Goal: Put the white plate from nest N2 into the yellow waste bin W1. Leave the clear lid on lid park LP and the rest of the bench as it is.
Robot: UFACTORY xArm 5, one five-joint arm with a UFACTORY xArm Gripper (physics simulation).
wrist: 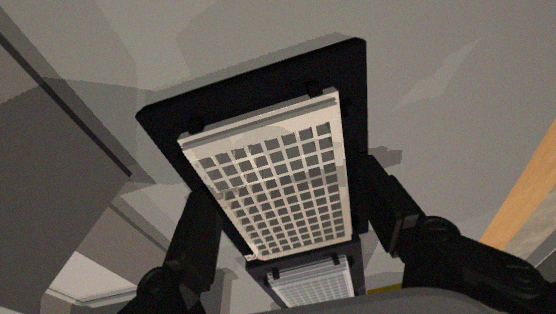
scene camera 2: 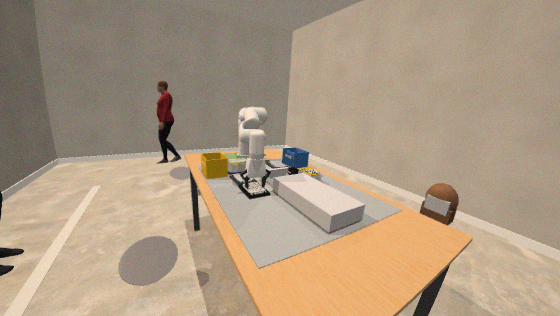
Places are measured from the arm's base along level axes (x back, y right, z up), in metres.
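Pixels of known places: gripper, fingertip midpoint: (wrist: pixel 283 191) (scene camera 2: pixel 255 187); arm's base, origin of the base link: (scene camera 2: pixel 244 155).
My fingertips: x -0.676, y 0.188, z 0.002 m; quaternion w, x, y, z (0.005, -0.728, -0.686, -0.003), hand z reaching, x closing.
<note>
Ahead of a thing's pixels: the offset from my fingertips to its top centre. Level surfaces: height alone.
The white plate @(dx +0.020, dy -0.002, dz -0.005 m) (scene camera 2: pixel 255 189) (wrist: pixel 280 187), with a grid of square wells, lies in a black nest @(dx +0.020, dy -0.001, dz -0.010 m) (wrist: pixel 260 90) on the mat. My gripper (scene camera 2: pixel 255 184) (wrist: pixel 283 191) is open and empty, low over the nest, with one finger out to each side of the plate. I cannot tell how far the fingertips stand above the mat. The yellow waste bin @(dx +0.377, dy +0.133, dz +0.088 m) (scene camera 2: pixel 214 166) stands behind and left of the nest in the scene view; a yellow sliver of it (wrist: pixel 385 289) shows in the wrist view. A clear-looking gridded piece @(dx +0.196, dy -0.005, dz -0.005 m) (wrist: pixel 317 285) lies in the adjoining black holder; whether this is the lid park is unclear.
A long white box (scene camera 2: pixel 320 200) stands right of the nest in the scene view. A blue bin @(dx +0.381, dy -0.513, dz +0.088 m) (scene camera 2: pixel 295 157) and a yellow-edged rack @(dx +0.021, dy -0.380, dz +0.045 m) (scene camera 2: pixel 311 172) stand behind it. A grey mat @(dz -0.031 m) (scene camera 2: pixel 265 240) lies on the wooden table @(dz -0.034 m) (scene camera 2: pixel 350 275). A person (scene camera 2: pixel 164 112) stands beyond the table.
</note>
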